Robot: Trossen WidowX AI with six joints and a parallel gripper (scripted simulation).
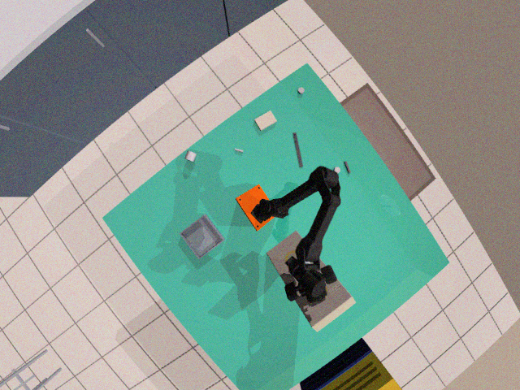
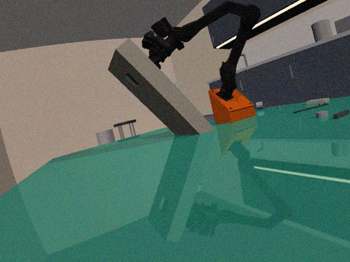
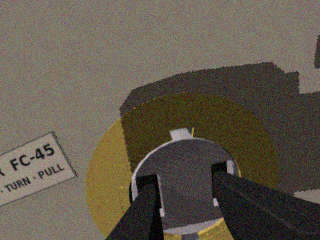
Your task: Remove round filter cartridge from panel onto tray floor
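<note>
The round grey filter cartridge is 1 cm ahead of my gripper tip and 1 cm below it. Also, from my gripper tip: beige block: 66 cm behind, 37 cm to the left, 26 cm below; grey service panel: 3 cm behind, 8 cm below; grey square tray: 46 cm behind, 23 cm to the right, 26 cm below.
</note>
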